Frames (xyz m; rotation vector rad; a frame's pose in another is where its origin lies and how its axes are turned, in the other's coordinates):
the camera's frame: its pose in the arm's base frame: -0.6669 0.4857 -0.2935 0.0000 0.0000 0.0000
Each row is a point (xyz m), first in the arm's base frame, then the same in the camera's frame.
Working: the arm's base frame: its pose in the camera's frame: 0.6669 -0.4857 0.2935 0.0000 0.0000 0.0000

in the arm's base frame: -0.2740 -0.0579 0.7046
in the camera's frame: 0.3929 -0.5436 0.9981
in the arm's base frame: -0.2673 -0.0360 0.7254
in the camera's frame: 0.3996 -0.5217 1.0189
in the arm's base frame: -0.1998 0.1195 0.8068
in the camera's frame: 0.4671 -0.3662 1.1003
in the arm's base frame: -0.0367 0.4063 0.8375
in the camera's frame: 0.6302 -0.0794 1.1310
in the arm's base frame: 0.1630 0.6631 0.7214
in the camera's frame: 0.8299 0.1774 1.0149
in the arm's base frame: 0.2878 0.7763 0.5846
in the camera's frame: 0.9547 0.2906 0.8781
